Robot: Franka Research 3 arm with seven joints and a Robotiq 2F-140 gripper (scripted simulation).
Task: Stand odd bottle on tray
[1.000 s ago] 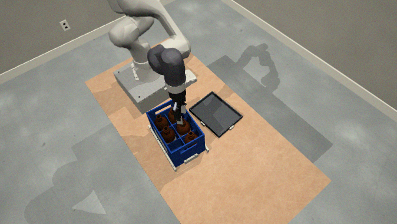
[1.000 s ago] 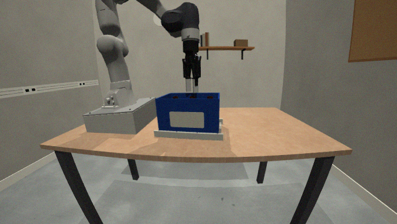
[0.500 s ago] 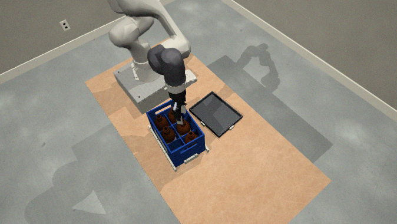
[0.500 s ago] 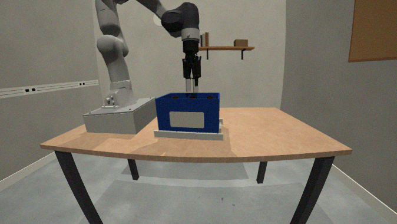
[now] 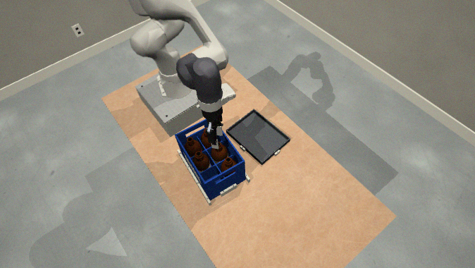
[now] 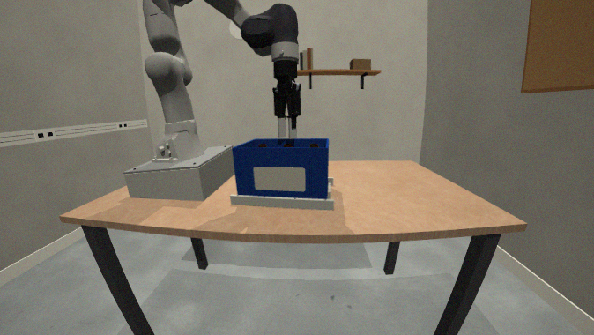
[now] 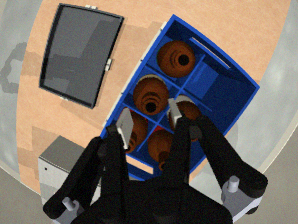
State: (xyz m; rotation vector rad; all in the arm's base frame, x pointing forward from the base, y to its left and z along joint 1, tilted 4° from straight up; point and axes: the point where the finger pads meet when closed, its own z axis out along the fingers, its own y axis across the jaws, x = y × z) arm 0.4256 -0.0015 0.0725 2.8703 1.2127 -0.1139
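Now: the blue crate 40 mm to the right of my hand and 130 mm below it. Round my hand: bottle: 80 mm behind, 90 mm to the right, 130 mm below; dark grey tray: 30 mm behind, 220 mm to the left, 200 mm below.
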